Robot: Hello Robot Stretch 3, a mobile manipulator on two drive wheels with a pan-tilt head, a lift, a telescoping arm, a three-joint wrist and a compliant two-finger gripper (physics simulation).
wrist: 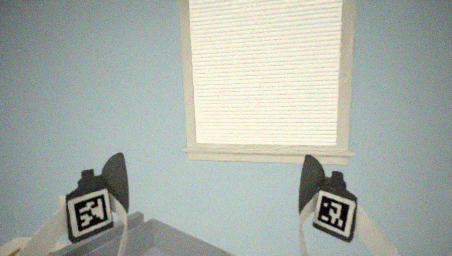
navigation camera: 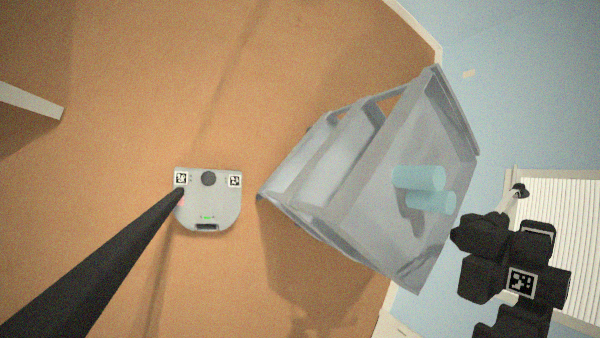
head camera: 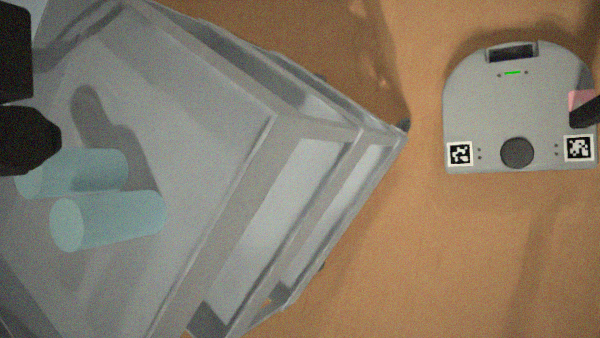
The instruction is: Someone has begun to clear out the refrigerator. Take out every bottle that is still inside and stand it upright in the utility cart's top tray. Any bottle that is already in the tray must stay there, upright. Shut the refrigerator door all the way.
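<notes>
Two pale teal bottles stand upright, close together, in the top tray of the grey utility cart. One bottle (head camera: 117, 215) (navigation camera: 417, 177) is nearer the tray's middle, and the other bottle (head camera: 100, 167) (navigation camera: 440, 201) is beside it. The cart's top tray (head camera: 257, 175) (navigation camera: 381, 150) (wrist: 185, 242) shows a corner low in the wrist view. My gripper (wrist: 215, 174) is open with nothing between its fingers, raised above the tray. In the navigation view its dark body is at the right, and in the head view dark parts show at the left edge. The refrigerator and its door are not identifiable.
My base (head camera: 515, 110) (navigation camera: 207, 200) is on the orange floor beside the cart's lower corner. My dark mast (navigation camera: 115, 255) crosses the lower left of the navigation view. A window with a blind (navigation camera: 565, 240) (wrist: 265, 75) is on the blue wall. A pale slab (navigation camera: 30, 100) shows at the left.
</notes>
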